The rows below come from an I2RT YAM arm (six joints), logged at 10 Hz.
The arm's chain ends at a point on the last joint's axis. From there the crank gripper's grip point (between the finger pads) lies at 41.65 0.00 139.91 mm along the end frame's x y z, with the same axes.
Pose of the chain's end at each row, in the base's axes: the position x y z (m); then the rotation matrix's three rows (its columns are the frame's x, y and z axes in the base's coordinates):
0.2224, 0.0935, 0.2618; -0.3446, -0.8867, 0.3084; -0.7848, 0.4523, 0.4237; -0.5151, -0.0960, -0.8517
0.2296, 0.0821, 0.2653; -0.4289, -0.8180, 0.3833; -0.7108, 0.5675, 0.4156; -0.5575, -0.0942, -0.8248
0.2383, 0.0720, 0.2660; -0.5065, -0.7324, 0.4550; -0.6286, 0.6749, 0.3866; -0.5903, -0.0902, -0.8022
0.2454, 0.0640, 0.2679; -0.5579, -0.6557, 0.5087; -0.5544, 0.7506, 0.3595; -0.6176, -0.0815, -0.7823
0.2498, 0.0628, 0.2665; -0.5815, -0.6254, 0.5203; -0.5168, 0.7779, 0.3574; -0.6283, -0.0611, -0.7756
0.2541, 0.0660, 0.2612; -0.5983, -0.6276, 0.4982; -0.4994, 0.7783, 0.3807; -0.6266, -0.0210, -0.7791
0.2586, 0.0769, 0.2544; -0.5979, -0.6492, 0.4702; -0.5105, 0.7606, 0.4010; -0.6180, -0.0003, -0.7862
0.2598, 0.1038, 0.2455; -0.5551, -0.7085, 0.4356; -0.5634, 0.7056, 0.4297; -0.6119, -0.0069, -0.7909
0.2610, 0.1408, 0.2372; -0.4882, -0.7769, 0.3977; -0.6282, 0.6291, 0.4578; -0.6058, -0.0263, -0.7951
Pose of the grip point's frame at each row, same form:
0.2512, 0.1201, 0.1212; -0.3446, -0.8867, 0.3084; -0.7848, 0.4523, 0.4237; -0.5151, -0.0960, -0.8517
0.2654, 0.1106, 0.1267; -0.4289, -0.8180, 0.3833; -0.7108, 0.5675, 0.4156; -0.5575, -0.0942, -0.8248
0.2809, 0.0999, 0.1292; -0.5065, -0.7324, 0.4550; -0.6286, 0.6749, 0.3866; -0.5903, -0.0902, -0.8022
0.2933, 0.0912, 0.1327; -0.5579, -0.6557, 0.5087; -0.5544, 0.7506, 0.3595; -0.6176, -0.0815, -0.7823
0.2984, 0.0913, 0.1318; -0.5815, -0.6254, 0.5203; -0.5168, 0.7779, 0.3574; -0.6283, -0.0611, -0.7756
0.2989, 0.0985, 0.1261; -0.5983, -0.6276, 0.4982; -0.4994, 0.7783, 0.3807; -0.6266, -0.0210, -0.7791
0.2995, 0.1117, 0.1187; -0.5979, -0.6492, 0.4702; -0.5105, 0.7606, 0.4010; -0.6180, -0.0003, -0.7862
0.2976, 0.1405, 0.1094; -0.5551, -0.7085, 0.4356; -0.5634, 0.7056, 0.4297; -0.6119, -0.0069, -0.7909
0.2963, 0.1787, 0.1007; -0.4882, -0.7769, 0.3977; -0.6282, 0.6291, 0.4578; -0.6058, -0.0263, -0.7951

